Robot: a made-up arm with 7 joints. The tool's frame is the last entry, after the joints.
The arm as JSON. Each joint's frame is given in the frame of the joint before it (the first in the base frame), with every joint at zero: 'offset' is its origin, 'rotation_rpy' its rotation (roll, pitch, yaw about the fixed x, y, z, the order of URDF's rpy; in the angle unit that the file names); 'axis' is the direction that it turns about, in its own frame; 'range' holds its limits. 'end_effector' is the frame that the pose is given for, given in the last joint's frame.
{
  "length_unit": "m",
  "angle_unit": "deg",
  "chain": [
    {
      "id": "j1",
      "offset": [
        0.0,
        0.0,
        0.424
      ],
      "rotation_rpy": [
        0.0,
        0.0,
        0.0
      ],
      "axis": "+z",
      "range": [
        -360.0,
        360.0
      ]
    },
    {
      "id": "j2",
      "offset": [
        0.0,
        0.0,
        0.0
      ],
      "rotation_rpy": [
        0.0,
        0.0,
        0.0
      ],
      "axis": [
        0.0,
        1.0,
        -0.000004
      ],
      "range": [
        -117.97,
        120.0
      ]
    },
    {
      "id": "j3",
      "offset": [
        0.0,
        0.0,
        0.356
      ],
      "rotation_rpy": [
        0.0,
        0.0,
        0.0
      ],
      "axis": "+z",
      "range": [
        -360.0,
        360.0
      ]
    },
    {
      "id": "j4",
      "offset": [
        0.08,
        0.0,
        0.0
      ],
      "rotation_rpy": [
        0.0,
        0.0,
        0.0
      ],
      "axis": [
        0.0,
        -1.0,
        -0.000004
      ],
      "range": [
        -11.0,
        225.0
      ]
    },
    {
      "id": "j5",
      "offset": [
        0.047,
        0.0,
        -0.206
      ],
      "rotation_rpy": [
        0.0,
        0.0,
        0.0
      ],
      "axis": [
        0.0,
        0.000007,
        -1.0
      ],
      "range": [
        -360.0,
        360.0
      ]
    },
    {
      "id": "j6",
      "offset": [
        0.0,
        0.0,
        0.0
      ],
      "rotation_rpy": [
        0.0,
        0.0,
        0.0
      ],
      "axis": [
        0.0,
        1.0,
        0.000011
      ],
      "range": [
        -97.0,
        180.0
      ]
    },
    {
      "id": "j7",
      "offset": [
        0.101,
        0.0,
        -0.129
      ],
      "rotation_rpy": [
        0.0,
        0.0,
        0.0
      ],
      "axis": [
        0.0,
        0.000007,
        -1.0
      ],
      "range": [
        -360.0,
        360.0
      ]
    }
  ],
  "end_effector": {
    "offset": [
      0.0,
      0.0,
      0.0
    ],
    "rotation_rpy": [
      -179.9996,
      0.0,
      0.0
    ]
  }
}
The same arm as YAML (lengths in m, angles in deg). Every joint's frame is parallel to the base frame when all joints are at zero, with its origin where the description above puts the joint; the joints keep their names.
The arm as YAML. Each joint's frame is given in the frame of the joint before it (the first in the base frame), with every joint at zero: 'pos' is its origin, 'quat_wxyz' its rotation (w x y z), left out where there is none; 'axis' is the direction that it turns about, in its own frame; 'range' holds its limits. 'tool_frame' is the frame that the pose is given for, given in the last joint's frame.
length_unit: m
angle_unit: deg
joints:
  - joint: j1
    pos: [0.0, 0.0, 0.424]
    axis: "+z"
    range: [-360.0, 360.0]
  - joint: j2
    pos: [0.0, 0.0, 0.0]
    axis: "+y"
    range: [-117.97, 120.0]
  - joint: j3
    pos: [0.0, 0.0, 0.356]
    axis: "+z"
    range: [-360.0, 360.0]
  - joint: j4
    pos: [0.08, 0.0, 0.0]
    axis: "-y"
    range: [-11.0, 225.0]
  - joint: j5
    pos: [0.047, 0.0, -0.206]
    axis: "-z"
    range: [-360.0, 360.0]
  - joint: j6
    pos: [0.0, 0.0, 0.0]
    axis: "+y"
    range: [-97.0, 180.0]
  - joint: j7
    pos: [0.101, 0.0, -0.129]
    axis: "-z"
    range: [-360.0, 360.0]
tool_frame:
  pos: [0.0, 0.0, 0.0]
  quat_wxyz: [0.000003, -1.0, 0.0, 0.0]

